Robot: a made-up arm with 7 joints.
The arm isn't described. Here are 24 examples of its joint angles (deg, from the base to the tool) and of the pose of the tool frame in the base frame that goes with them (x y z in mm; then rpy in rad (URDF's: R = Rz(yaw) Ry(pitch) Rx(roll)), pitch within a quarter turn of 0, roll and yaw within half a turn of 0).
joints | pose
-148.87 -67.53 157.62 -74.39 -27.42 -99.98 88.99 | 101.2 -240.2 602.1 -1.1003 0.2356 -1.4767
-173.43 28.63 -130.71 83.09 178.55 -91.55 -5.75 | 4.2 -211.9 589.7 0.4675 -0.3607 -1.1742
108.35 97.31 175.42 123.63 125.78 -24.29 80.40 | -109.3 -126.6 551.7 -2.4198 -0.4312 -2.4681
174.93 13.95 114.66 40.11 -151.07 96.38 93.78 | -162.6 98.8 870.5 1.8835 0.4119 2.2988
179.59 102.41 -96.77 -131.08 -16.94 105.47 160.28 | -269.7 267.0 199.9 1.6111 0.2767 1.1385
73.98 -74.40 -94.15 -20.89 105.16 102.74 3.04 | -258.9 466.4 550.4 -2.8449 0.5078 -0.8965
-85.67 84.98 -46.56 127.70 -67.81 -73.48 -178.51 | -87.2 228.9 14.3 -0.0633 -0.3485 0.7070
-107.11 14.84 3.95 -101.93 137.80 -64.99 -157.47 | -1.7 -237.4 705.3 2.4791 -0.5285 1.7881
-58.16 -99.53 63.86 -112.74 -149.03 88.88 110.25 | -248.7 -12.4 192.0 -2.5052 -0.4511 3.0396
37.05 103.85 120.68 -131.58 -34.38 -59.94 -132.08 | 160.2 118.6 214.0 -2.3049 -0.1234 -2.3280
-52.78 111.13 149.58 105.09 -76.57 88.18 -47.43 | 368.4 97.2 338.8 -0.8823 0.8912 1.0348
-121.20 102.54 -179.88 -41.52 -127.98 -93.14 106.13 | -371.5 433.1 15.7 2.1412 -0.7272 1.1792
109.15 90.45 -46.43 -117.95 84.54 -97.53 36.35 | -170.0 -177.9 497.6 -2.2678 -0.3412 1.5313
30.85 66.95 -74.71 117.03 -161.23 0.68 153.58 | 340.4 175.2 241.0 -1.1692 0.1227 3.0072
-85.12 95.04 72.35 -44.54 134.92 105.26 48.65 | -136.5 497.1 384.4 -3.0993 0.6460 -1.7182
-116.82 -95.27 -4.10 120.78 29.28 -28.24 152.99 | 79.4 -220.5 598.3 -2.8369 -0.0106 -1.0978
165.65 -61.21 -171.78 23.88 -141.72 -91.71 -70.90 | 589.6 46.8 381.3 -0.2353 -0.7667 -0.9999
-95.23 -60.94 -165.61 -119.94 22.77 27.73 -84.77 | 68.7 -4.0 677.6 2.5846 -0.1752 -0.3084
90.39 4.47 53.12 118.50 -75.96 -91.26 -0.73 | -292.1 -67.8 512.2 -1.8988 0.5241 -2.5605
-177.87 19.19 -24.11 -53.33 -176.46 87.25 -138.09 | 118.7 133.2 759.8 -0.9100 -0.5295 1.4007
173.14 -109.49 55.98 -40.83 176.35 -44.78 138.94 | 619.2 -53.6 -55.5 -0.6416 -1.2380 0.8209
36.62 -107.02 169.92 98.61 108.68 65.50 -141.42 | -154.3 169.0 -158.3 0.8345 0.3195 -0.8628
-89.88 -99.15 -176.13 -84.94 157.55 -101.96 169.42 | 59.6 -515.2 426.2 -0.4125 1.0610 1.5101
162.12 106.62 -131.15 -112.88 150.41 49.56 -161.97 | -127.4 165.5 0.0 -1.2448 0.7274 2.1132
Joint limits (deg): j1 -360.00..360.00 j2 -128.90..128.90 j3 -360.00..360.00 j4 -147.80..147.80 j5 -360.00..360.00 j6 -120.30..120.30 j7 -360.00..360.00
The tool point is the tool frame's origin. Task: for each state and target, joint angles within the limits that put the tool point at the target. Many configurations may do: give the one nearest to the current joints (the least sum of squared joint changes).
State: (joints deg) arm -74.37 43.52 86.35 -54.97 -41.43 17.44 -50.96
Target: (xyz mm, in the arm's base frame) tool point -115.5 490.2 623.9
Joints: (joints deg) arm -59.93 45.83 87.97 -70.25 -42.63 17.82 -50.96
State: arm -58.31 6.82 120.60 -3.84 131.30 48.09 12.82
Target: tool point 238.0 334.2 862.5
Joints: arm -43.54 35.94 123.56 -1.25 133.83 41.60 12.82
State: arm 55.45 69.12 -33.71 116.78 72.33 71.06 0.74
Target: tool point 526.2 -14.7 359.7
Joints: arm 26.18 45.08 -57.89 79.38 81.82 55.10 0.74
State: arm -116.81 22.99 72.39 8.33 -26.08 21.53 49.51
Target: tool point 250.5 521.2 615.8
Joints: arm -92.76 45.01 69.57 40.03 -24.70 32.10 49.51
